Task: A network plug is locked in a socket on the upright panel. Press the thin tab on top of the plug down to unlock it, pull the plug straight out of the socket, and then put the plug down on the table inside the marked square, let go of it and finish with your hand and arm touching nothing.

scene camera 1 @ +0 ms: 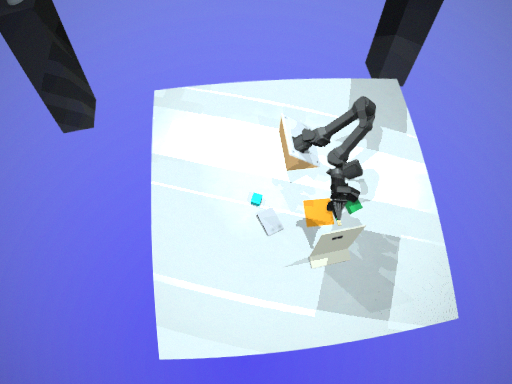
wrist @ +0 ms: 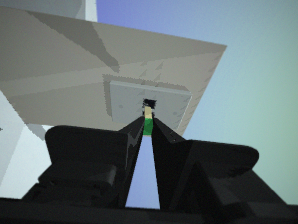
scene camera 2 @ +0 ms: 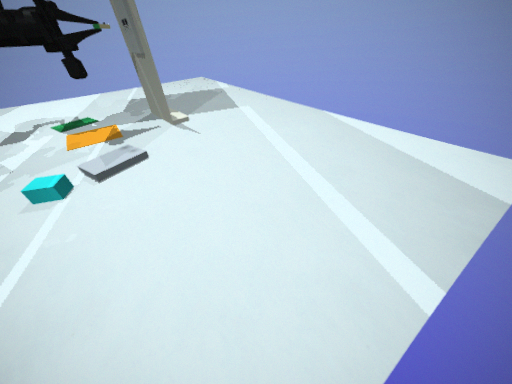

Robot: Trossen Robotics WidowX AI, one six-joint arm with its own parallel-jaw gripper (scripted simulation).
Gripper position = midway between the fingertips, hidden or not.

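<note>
Gripper: (scene camera 2: 100,26), (scene camera 1: 338,220), (wrist: 148,121). Grey flat block (scene camera 2: 100,168), out of frame in the wrist view. Beige upright panel: (scene camera 1: 332,247), (wrist: 68,71). Orange square (scene camera 2: 77,140).
</note>
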